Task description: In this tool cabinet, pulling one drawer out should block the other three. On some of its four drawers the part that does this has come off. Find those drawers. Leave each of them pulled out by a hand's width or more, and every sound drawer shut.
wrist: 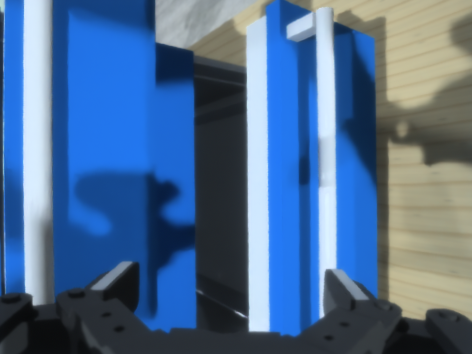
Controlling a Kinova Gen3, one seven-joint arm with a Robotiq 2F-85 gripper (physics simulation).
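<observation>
The tool cabinet's blue drawer fronts fill much of the wrist view, with their handles running up and down the picture. A drawer on the right [285,175] stands pulled out: its dark interior [220,175] shows behind its pale front edge. It has a white bar handle [326,100]. A blue front on the left [110,125] has another white bar handle [38,125]; how far that drawer stands out cannot be told. The fourth drawer cannot be made out. My gripper [231,285] is open and empty; its right fingertip overlaps the right handle in view, and contact cannot be told.
A wooden surface [425,215] lies to the right of the cabinet and carries dark shadows. A grey, marbled surface [200,17] shows at the top. A recessed blue panel [175,140] borders the dark interior on its left.
</observation>
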